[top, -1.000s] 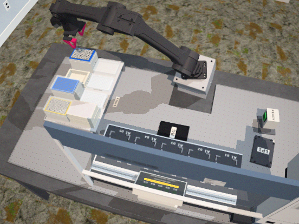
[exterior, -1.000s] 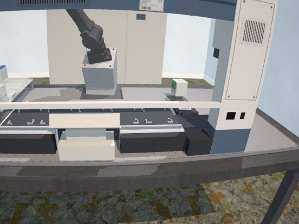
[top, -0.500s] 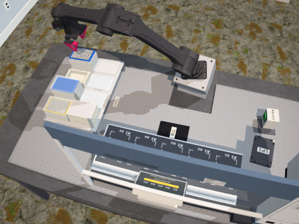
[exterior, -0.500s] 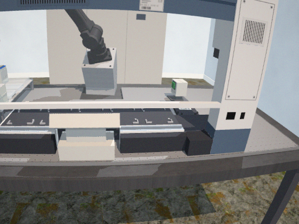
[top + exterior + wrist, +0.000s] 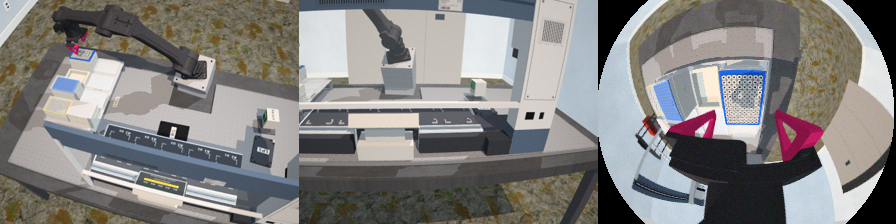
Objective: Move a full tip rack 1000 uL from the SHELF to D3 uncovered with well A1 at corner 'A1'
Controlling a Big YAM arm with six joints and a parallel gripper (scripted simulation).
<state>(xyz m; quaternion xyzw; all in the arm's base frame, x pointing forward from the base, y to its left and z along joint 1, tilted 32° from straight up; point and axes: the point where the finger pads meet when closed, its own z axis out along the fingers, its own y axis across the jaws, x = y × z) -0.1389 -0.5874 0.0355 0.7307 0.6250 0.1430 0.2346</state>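
Now: the blue-framed tip rack 1 cm to the left of my hand and 8 cm below it. The rest, counted from my hand: shelf 18 cm ahead, 3 cm to the left, 15 cm below; cream reservoir 11 cm ahead, 2 cm to the right, 14 cm below; clear flat piece 24 cm ahead, 9 cm to the left, 13 cm below.
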